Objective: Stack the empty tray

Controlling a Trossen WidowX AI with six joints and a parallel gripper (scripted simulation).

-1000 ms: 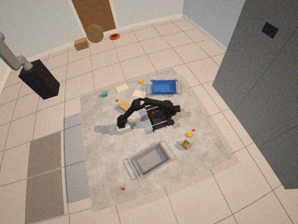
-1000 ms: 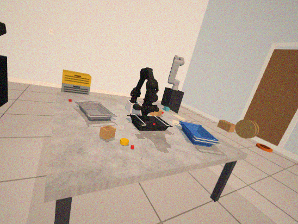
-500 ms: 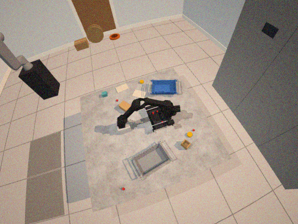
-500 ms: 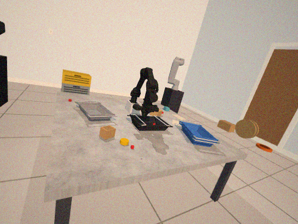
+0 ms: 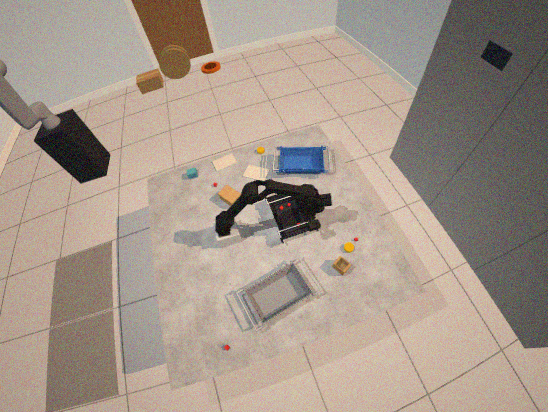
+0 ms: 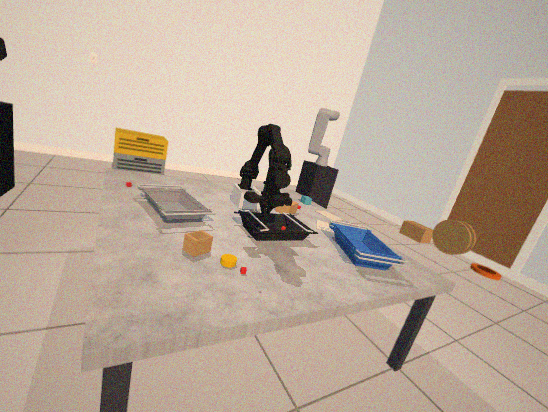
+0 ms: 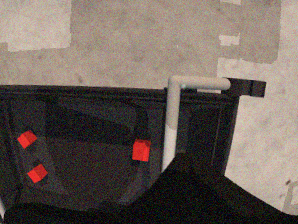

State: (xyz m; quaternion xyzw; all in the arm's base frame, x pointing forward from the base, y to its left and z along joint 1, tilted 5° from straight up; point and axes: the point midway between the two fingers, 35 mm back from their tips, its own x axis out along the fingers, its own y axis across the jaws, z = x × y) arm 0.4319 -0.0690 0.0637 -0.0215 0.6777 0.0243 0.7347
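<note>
Now: gripper tip 240 mm past the grey tray, 310 mm to the left of it and 40 mm above it. The rest, counted from my gripper tip: tan box: 100 mm ahead, 260 mm to the right, 70 mm below; red block: 230 mm ahead, 150 mm to the right, 80 mm below; tan block: 370 mm behind, 320 mm to the left, 60 mm below.
</note>
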